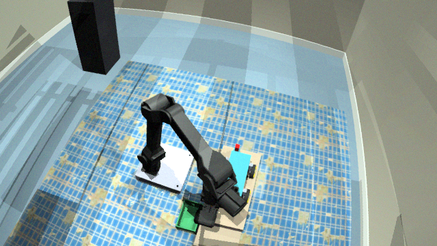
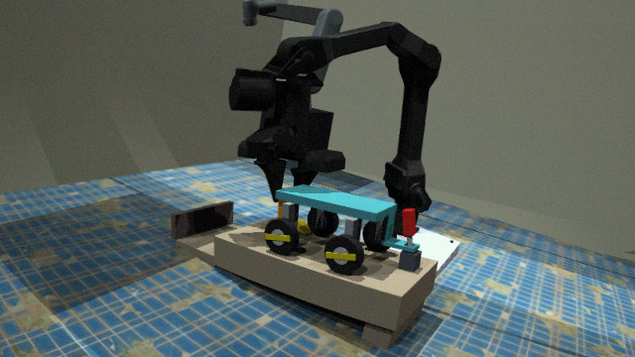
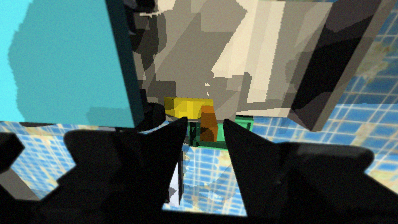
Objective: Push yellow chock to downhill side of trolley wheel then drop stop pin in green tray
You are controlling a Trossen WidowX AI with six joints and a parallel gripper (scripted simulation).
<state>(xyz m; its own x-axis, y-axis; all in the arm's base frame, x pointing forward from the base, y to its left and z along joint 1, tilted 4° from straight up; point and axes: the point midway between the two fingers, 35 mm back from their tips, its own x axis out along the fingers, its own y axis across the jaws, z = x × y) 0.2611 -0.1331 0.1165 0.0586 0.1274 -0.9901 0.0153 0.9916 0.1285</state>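
Now: gripper tip 2 cm to the right of the yellow chock and 2 cm above it. Round my gripper tip: tan ramp (12 cm to the left, 6 cm ahead, 5 cm below); green tray (10 cm below, 7 cm behind, 2 cm to the right); trolley (12 cm to the left, 6 cm ahead, 1 cm above).
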